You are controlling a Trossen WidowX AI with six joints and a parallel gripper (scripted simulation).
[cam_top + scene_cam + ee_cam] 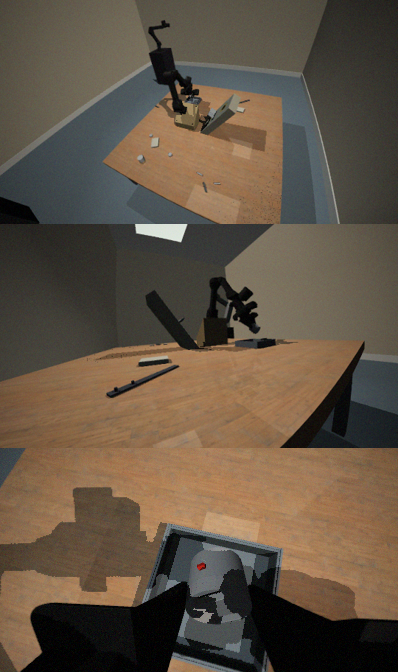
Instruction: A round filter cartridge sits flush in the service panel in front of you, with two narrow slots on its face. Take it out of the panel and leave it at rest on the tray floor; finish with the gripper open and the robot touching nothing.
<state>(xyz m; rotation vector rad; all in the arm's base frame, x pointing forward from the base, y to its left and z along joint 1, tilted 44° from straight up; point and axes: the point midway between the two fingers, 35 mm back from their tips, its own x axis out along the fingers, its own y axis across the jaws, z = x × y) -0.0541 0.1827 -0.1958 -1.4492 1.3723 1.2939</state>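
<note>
Right now my gripper tip is right at the round grey filter cartridge. Round my gripper tip: shallow grey tray: 9 cm below; then grey service panel: 39 cm ahead, 29 cm to the right, 8 cm above.
</note>
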